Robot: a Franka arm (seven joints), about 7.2 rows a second.
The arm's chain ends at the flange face. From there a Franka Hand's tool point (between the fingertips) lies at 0.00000 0.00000 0.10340 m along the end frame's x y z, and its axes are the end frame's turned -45 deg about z.
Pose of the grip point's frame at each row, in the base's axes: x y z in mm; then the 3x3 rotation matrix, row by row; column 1 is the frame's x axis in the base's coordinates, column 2 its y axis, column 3 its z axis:
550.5 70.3 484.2; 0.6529 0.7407 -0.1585; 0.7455 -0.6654 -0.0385; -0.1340 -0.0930 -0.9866
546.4 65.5 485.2; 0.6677 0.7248 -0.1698; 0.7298 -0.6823 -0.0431; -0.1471 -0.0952 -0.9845
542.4 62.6 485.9; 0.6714 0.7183 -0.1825; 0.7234 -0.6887 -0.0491; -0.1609 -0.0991 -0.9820
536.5 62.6 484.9; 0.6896 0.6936 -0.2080; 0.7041 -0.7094 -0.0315; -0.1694 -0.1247 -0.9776
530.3 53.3 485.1; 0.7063 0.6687 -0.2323; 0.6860 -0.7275 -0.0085; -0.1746 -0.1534 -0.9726
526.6 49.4 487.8; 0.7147 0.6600 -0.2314; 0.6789 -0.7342 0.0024; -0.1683 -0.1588 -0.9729
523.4 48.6 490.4; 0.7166 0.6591 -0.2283; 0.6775 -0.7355 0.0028; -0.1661 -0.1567 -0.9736
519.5 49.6 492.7; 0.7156 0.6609 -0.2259; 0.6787 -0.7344 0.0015; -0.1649 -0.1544 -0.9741
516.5 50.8 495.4; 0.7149 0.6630 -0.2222; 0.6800 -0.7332 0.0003; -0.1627 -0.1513 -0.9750
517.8 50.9 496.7; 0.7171 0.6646 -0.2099; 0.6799 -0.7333 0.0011; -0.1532 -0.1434 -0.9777
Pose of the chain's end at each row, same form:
566.9 74.3 586.2; 0.9854 0.0621 -0.1585; 0.0566 -0.9977 -0.0385; -0.1605 0.0290 -0.9866
564.0 70.0 587.0; 0.9846 0.0404 -0.1698; 0.0336 -0.9985 -0.0431; -0.1713 0.0367 -0.9845
561.3 67.7 587.4; 0.9827 0.0332 -0.1825; 0.0245 -0.9985 -0.0491; -0.1838 0.0437 -0.9820
558.0 65.9 586.0; 0.9781 0.0028 -0.2080; -0.0037 -0.9995 -0.0315; -0.2080 0.0316 -0.9776
554.3 54.2 585.7; 0.9723 -0.0266 -0.2323; -0.0293 -0.9995 -0.0085; -0.2319 0.0150 -0.9726
550.5 49.2 588.4; 0.9721 -0.0387 -0.2314; -0.0391 -0.9992 0.0024; -0.2313 0.0067 -0.9729
547.0 48.3 591.1; 0.9728 -0.0407 -0.2283; -0.0410 -0.9991 0.0028; -0.2283 0.0066 -0.9736
542.9 49.4 593.4; 0.9733 -0.0387 -0.2259; -0.0394 -0.9992 0.0015; -0.2258 0.0074 -0.9741
539.5 50.8 596.2; 0.9743 -0.0367 -0.2222; -0.0376 -0.9993 0.0003; -0.2220 0.0081 -0.9750
539.5 50.8 597.8; 0.9770 -0.0371 -0.2099; -0.0378 -0.9993 0.0011; -0.2097 0.0069 -0.9777

